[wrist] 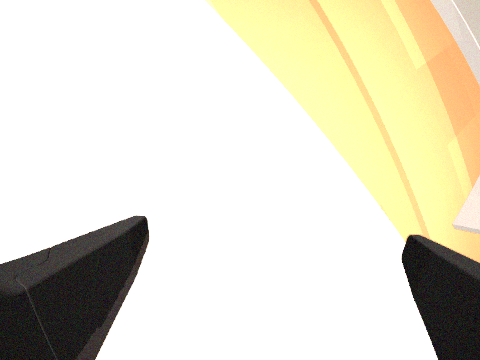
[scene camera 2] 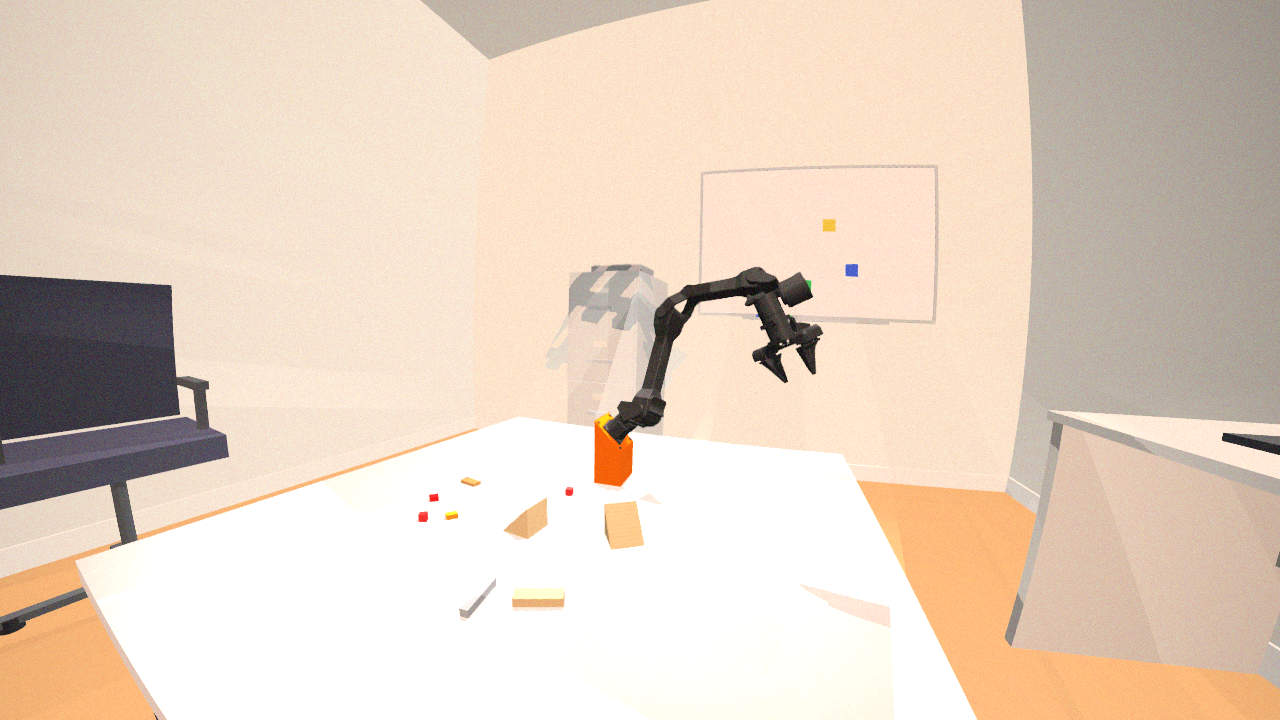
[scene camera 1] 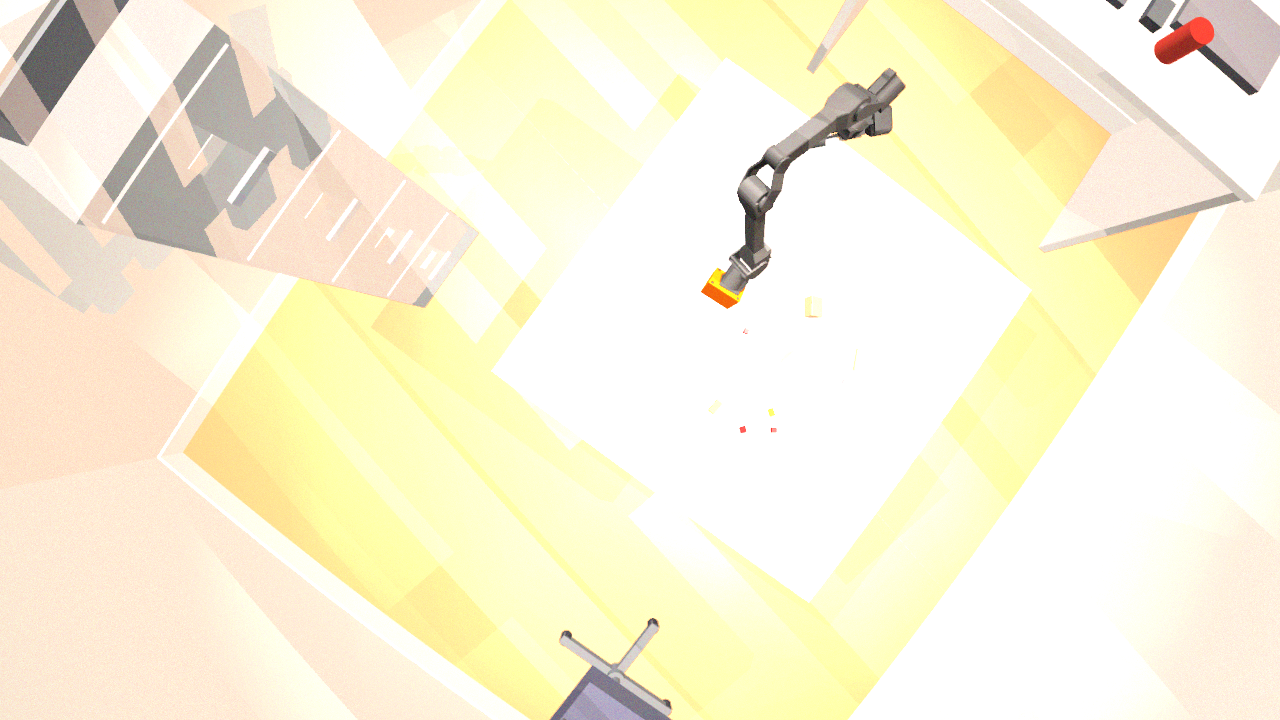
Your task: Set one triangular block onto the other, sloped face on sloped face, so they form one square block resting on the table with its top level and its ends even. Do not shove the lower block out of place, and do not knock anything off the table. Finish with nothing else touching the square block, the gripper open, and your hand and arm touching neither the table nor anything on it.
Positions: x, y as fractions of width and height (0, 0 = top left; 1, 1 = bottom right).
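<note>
Flat tan slab (scene camera 2: 0.41, 0.83); out of frame in the wrist view. My gripper (scene camera 1: 0.66, 0.18) open, holding nothing; visible too in the wrist view (wrist: 0.58, 0.67).
</note>
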